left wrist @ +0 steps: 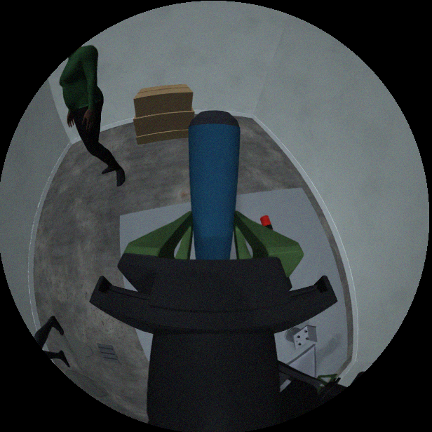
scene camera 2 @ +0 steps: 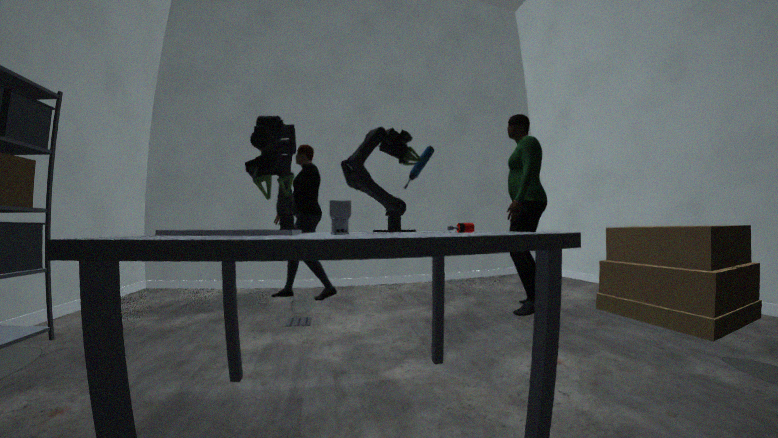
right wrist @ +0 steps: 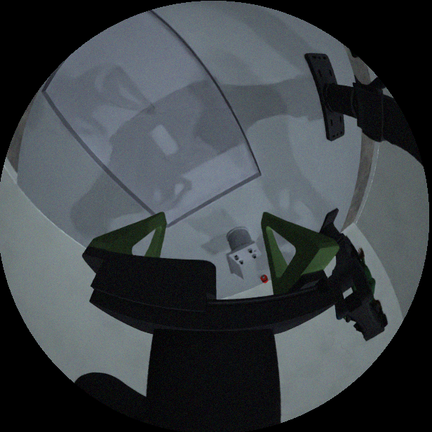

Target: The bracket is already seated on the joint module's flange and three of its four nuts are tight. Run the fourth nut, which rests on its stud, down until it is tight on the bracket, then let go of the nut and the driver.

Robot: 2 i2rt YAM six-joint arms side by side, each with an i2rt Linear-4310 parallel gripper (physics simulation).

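Places are measured from the left arm's base along level axes (x down, y right, z back), in millimetres.
Where they show: left gripper, fingertip midpoint: (scene camera 2: 420,162); right gripper, fingertip midpoint: (scene camera 2: 278,197).
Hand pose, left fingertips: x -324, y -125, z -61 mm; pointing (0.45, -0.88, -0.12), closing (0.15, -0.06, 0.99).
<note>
After its pixels a point has its place.
The joint module (right wrist: 239,236) (left wrist: 291,335) stands on the table with the grey bracket (right wrist: 244,257) (left wrist: 305,336) on it. Several nut or stud spots show on the bracket face; which nut is loose cannot be told. Module and bracket are a small grey shape in the scene view. My left gripper (scene camera 2: 413,158) {x -324, y -125, z -61 mm} (left wrist: 212,216) is shut on the blue-handled driver (scene camera 2: 421,161) {x -323, y -126, z -82 mm} (left wrist: 214,170), held tilted high above the table, its tip pointing down and apart from the bracket. My right gripper (scene camera 2: 276,195) {x -125, y 406, z -404 mm} (right wrist: 213,217) is open and empty, above the table, away from the bracket.
A red-and-black driver (scene camera 2: 465,227) {x -18, y -247, z -336 mm} (left wrist: 265,220) (right wrist: 264,278) lies on the table (scene camera 2: 315,247) {x 15, y 172, z -787 mm}. A flat tray (scene camera 2: 228,232) {x -9, y 501, z -554 mm} (right wrist: 215,199) lies below the right gripper. A person in green (scene camera 2: 527,168) and one in black (scene camera 2: 308,190) are behind the table.
</note>
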